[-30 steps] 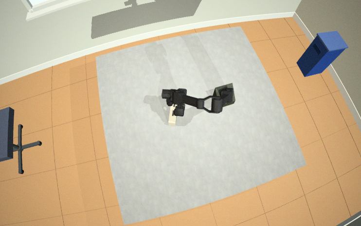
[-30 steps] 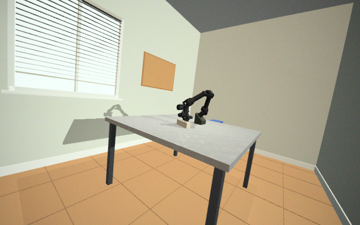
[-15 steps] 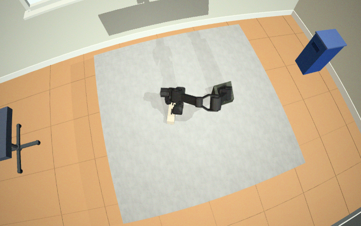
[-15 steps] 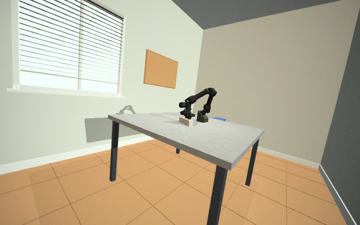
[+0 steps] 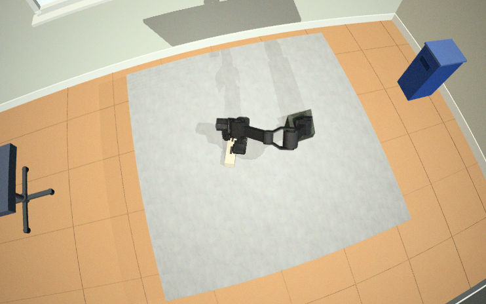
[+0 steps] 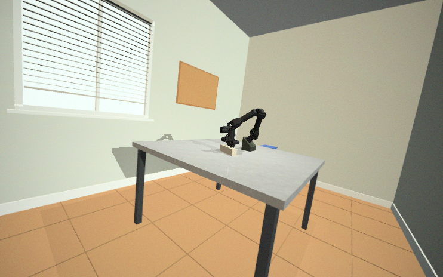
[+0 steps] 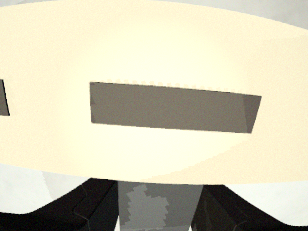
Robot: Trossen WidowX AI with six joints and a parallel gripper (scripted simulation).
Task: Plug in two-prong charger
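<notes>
The charger is 10 mm to the right of my gripper tip, 10 mm ahead of it and 10 mm above it.
</notes>
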